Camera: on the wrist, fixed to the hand. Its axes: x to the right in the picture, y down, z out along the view.
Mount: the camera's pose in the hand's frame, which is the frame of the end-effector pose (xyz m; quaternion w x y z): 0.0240 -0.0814 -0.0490 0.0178 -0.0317 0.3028 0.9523
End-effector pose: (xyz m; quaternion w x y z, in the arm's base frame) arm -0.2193 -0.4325 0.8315 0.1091 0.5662 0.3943 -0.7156
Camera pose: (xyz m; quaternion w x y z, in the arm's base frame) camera -0.2409 -0.3377 0.8435 0.5820 0.5988 -0.4765 0.2751
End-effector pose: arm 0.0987 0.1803 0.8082 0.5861 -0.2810 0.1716 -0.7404
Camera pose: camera 0.0019 0.1742 0.8225 0.6546 0.3640 0.4716 0.4653
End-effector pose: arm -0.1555 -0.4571 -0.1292 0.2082 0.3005 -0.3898 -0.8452
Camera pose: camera -0.1498 -0.4477 -0.2266 0.9362 -0.1165 -0.2033 0.2619
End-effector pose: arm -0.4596 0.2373 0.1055 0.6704 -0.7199 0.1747 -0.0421
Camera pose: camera -0.4357 0.1866 0.1859 0.0237 -0.1451 -0.8931 -0.4253
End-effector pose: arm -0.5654 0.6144 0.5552 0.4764 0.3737 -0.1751 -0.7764
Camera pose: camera -0.5848 0.6371 0.4619 0.8127 0.0599 -0.1901 0.5475
